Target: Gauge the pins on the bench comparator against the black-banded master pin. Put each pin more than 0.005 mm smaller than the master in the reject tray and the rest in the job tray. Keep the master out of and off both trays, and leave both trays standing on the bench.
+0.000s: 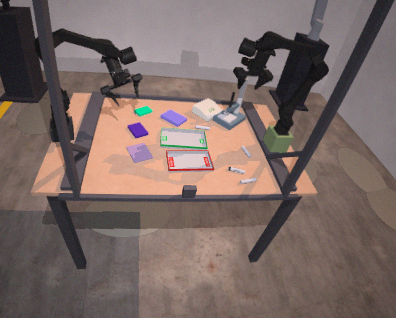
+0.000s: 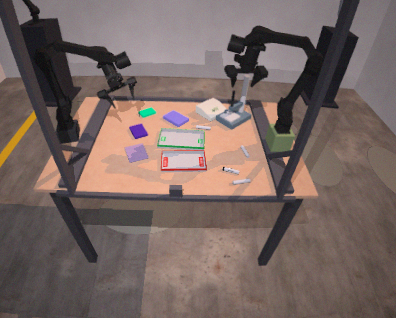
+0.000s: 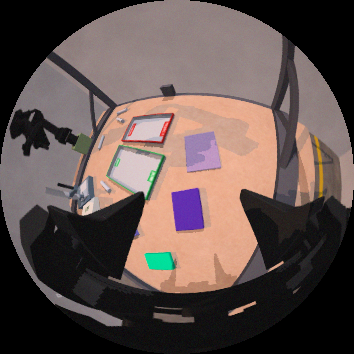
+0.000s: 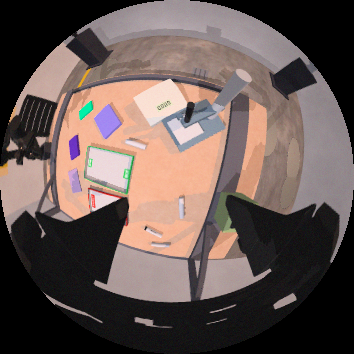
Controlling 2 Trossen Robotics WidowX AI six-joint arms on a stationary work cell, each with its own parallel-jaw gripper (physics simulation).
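Places are measured from the left arm's base along level axes (x down, y right, z back), in millimetres.
Pixels of known places: left gripper, fingertip midpoint: (image 1: 128, 102) (image 2: 124, 104) (image 3: 194, 195) (image 4: 40, 155); right gripper, fingertip midpoint: (image 1: 246, 89) (image 2: 241, 86) (image 3: 48, 146) (image 4: 177, 201); left arm's base, link origin: (image 2: 66, 126); right arm's base, link origin: (image 1: 281, 131) (image 2: 282, 129) (image 3: 75, 140).
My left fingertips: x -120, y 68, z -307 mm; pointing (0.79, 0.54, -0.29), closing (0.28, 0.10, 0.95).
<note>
Ahead of a thing's pixels: the offset from my left fingertips to its middle. "spot": to the spot under its first point.
The black-banded master pin {dx +178, dy +344, dz -417 mm} (image 1: 237, 170) (image 2: 231, 171) (image 4: 153, 231) lies right of the red-rimmed reject tray {dx +178, dy +240, dz -226 mm} (image 1: 190, 160) (image 2: 183, 160). One plain pin {dx +178, dy +416, dz -438 mm} (image 1: 248, 181) (image 2: 241, 182) lies in front of it, another {dx +178, dy +237, dz -530 mm} (image 1: 246, 151) (image 2: 244, 151) (image 4: 181, 207) behind it. A third plain pin {dx +178, dy +12, dz -386 mm} (image 1: 202, 127) (image 2: 203, 127) (image 4: 136, 144) lies behind the green-rimmed job tray {dx +177, dy +85, dz -253 mm} (image 1: 182, 138) (image 2: 181, 138). Both trays stand empty on the bench. The comparator {spot: dx +146, dy +5, dz -546 mm} (image 1: 229, 119) (image 2: 233, 119) shows no pin on its plate. My right gripper (image 1: 251, 85) (image 2: 245, 84) is open above the comparator. My left gripper (image 1: 128, 99) (image 3: 194, 195) is open above the back left.
The readout box {spot: dx +142, dy -103, dz -439 mm} (image 1: 204, 109) (image 4: 160, 102) stands beside the comparator; its digits are too small to read surely. A lilac-blue block {dx +177, dy -97, dz -260 mm} (image 1: 173, 118), a green block {dx +179, dy -193, dz -114 mm} (image 1: 143, 111), a dark purple block {dx +178, dy -26, dz -49 mm} (image 1: 138, 130) and a pale purple square {spot: dx +182, dy +135, dz -22 mm} (image 1: 139, 152) lie at the left and back.
</note>
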